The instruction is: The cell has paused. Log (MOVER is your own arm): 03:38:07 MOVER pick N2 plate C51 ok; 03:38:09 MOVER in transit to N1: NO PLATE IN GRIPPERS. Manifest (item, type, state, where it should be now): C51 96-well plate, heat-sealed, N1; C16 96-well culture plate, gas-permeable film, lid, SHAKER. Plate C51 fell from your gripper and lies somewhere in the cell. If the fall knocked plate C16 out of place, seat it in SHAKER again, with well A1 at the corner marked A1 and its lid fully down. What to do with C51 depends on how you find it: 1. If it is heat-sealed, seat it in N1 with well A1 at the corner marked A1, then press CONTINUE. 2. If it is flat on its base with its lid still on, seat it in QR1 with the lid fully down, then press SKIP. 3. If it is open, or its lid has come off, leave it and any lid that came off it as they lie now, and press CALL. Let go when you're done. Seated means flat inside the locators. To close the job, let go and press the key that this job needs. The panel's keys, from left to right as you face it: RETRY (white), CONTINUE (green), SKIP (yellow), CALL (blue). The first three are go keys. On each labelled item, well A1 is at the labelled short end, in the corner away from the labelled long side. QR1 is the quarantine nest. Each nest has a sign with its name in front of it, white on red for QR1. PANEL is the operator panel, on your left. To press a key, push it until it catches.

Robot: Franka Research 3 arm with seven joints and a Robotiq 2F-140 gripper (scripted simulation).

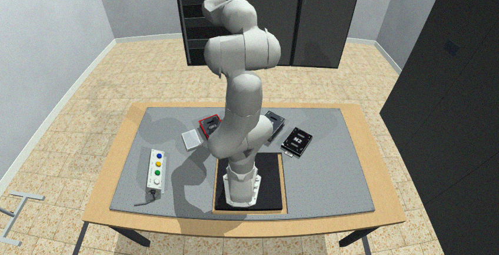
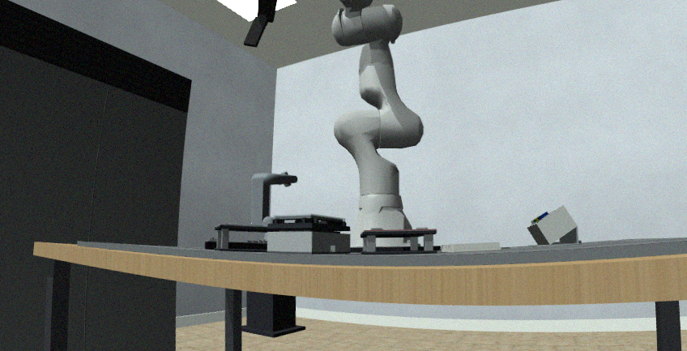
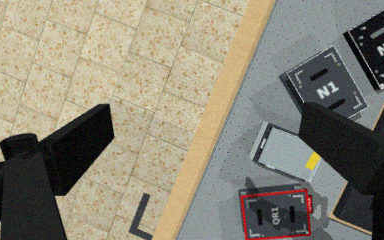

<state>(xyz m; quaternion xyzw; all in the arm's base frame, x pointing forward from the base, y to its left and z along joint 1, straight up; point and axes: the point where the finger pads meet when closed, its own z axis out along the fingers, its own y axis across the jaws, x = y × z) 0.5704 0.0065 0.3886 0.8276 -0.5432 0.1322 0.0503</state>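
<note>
My gripper is now 390 mm above the 96-well plate, 340 mm past it and 290 mm to the right of it. Round my hand: QR1 nest: 370 mm below, 260 mm behind, 170 mm to the left; then A1 mark: 350 mm below, 260 mm behind, 70 mm to the right; then blue key: 500 mm behind, 420 mm to the left, 330 mm below.
</note>
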